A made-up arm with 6 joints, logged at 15 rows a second.
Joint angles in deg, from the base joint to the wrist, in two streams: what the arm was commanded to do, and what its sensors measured. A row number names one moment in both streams.
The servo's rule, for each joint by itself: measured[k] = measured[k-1] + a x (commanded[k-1-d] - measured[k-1]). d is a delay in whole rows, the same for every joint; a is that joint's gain. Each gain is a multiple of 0.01, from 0.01 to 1. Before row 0 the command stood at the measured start. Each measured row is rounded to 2 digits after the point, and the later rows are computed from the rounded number. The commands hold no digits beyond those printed.
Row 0, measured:
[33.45 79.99 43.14 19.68 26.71 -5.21]
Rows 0 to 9, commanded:
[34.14 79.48 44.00 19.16 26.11 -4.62]
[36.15 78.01 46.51 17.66 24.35 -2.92]
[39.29 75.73 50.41 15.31 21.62 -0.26]
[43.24 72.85 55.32 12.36 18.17 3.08]
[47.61 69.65 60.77 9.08 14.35 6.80]
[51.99 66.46 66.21 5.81 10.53 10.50]
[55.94 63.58 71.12 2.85 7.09 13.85]
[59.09 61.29 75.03 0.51 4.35 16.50]
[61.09 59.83 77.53 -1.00 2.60 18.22]
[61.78 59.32 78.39 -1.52 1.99 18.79]
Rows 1 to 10, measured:
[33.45 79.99 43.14 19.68 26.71 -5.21]
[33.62 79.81 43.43 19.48 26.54 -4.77]
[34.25 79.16 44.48 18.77 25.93 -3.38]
[35.51 77.93 46.50 17.42 24.72 -1.04]
[37.44 76.10 49.50 15.45 22.89 2.05]
[39.98 73.78 53.33 12.97 20.50 5.61]
[42.98 71.14 57.71 10.18 17.71 9.28]
[46.22 68.42 62.27 7.32 14.74 12.71]
[49.44 65.85 66.61 4.66 11.83 15.55]
[52.35 63.68 70.32 2.45 9.25 17.55]
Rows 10 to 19, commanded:
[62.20 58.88 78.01 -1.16 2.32 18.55]
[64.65 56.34 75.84 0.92 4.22 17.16]
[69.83 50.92 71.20 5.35 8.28 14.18]
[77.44 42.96 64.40 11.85 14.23 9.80]
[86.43 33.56 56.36 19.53 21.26 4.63]
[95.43 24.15 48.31 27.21 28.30 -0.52]
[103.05 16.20 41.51 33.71 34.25 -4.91]
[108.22 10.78 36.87 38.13 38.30 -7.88]
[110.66 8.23 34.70 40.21 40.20 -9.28]
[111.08 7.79 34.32 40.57 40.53 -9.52]
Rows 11 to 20, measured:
[54.71 62.11 73.06 0.90 7.22 18.48]
[56.58 60.95 74.74 0.10 5.85 18.53]
[58.60 59.29 75.11 0.42 5.39 17.50]
[61.41 56.28 73.78 2.34 6.20 15.01]
[65.42 51.48 70.59 6.05 8.45 11.10]
[70.67 45.03 65.75 11.31 12.04 6.25]
[76.86 37.51 59.82 17.51 16.59 1.17]
[83.41 29.84 53.59 23.83 21.53 -3.39]
[89.61 22.98 47.91 29.41 26.23 -6.76]
[94.87 17.67 43.42 33.62 30.14 -8.65]

